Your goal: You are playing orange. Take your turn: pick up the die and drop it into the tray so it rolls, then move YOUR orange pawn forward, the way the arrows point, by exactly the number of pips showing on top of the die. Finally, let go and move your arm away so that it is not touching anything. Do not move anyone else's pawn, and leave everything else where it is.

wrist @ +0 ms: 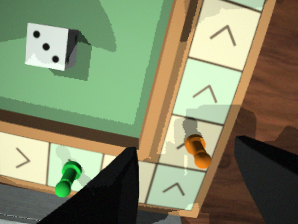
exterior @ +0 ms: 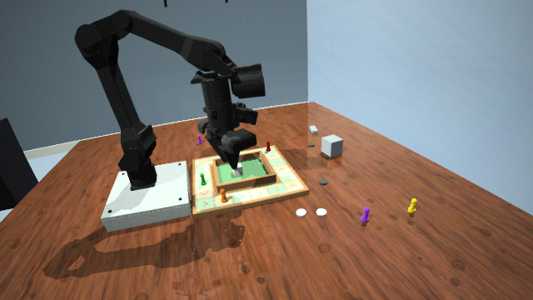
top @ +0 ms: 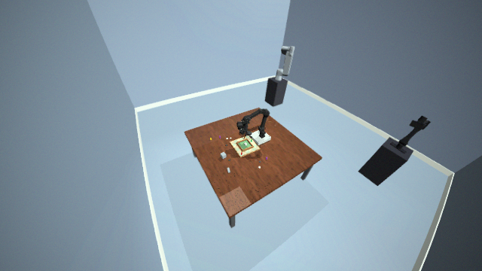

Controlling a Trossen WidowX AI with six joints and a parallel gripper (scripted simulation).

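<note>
The orange pawn lies 3 cm behind my gripper tip, 3 cm to the right of it and 6 cm below it. Round my gripper tip: green pawn (7 cm behind, 7 cm to the left, 6 cm below); tray floor (4 cm ahead, 8 cm to the left, 8 cm below); white die (3 cm ahead, 8 cm to the left, 6 cm below).
</note>
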